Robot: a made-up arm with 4 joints.
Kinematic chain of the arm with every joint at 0, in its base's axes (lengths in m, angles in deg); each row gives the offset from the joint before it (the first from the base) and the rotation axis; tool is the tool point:
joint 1: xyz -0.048 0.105 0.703 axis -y
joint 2: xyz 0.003 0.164 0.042 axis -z
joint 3: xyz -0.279 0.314 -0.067 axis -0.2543 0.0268 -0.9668
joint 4: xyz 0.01 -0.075 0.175 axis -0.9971 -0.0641 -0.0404
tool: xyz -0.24 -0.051 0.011
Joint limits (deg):
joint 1: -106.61..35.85
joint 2: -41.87..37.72
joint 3: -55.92..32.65
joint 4: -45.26..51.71
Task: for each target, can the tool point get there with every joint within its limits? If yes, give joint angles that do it. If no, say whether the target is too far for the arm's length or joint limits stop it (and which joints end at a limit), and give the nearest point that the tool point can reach.
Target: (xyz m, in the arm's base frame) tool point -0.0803 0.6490 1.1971
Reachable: yes | joints -67.57 10.74 20.68 -18.18
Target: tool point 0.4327 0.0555 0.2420
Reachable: no: joint limits stop it (at a limit: joint 1, joint 2, joint 3) | nearest point 0.1301 0.0806 0.8990 | short by 0.724 m
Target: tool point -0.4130 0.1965 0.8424
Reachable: yes | joints -2.70 -17.93 -38.69 -1.11
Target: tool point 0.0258 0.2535 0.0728
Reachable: no: joint limits stop it (at a limit: joint 1, joint 3, joint 4) | nearest point -0.3264 0.2543 0.5876 | short by 0.624 m
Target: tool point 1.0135 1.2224 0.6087
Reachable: no: too far | nearest point 0.1801 0.8871 0.8143 | short by 0.922 m
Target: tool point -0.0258 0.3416 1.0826
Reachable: yes | joints -72.73 4.84 -44.62 33.48
